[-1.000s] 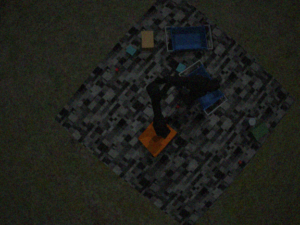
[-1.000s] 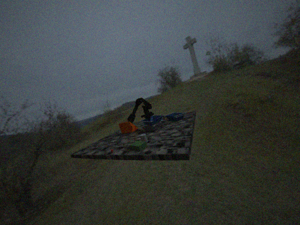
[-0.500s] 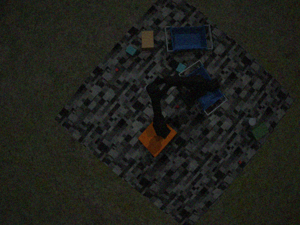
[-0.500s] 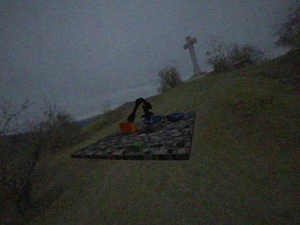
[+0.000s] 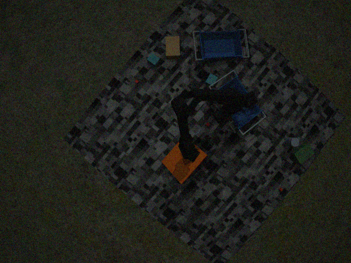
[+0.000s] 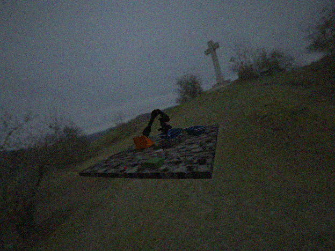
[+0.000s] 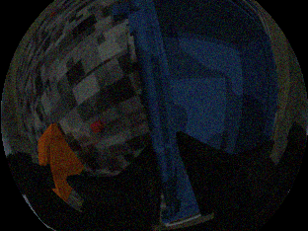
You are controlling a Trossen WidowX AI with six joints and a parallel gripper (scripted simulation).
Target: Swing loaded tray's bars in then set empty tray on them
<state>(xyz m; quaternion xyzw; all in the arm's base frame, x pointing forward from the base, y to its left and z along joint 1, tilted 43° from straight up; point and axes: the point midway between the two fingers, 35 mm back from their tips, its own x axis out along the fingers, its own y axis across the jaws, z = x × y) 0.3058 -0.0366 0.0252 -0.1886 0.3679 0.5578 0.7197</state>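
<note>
My gripper tip is now 70 mm short of the blue tray, 20 mm to the left of it and 30 mm below it. Also, from my gripper tip: tan block: 130 mm ahead, 460 mm to the left, 60 mm below; then white disc: 100 mm ahead, 450 mm to the right, 60 mm below; then green block: 100 mm ahead, 560 mm to the right, 70 mm below.
</note>
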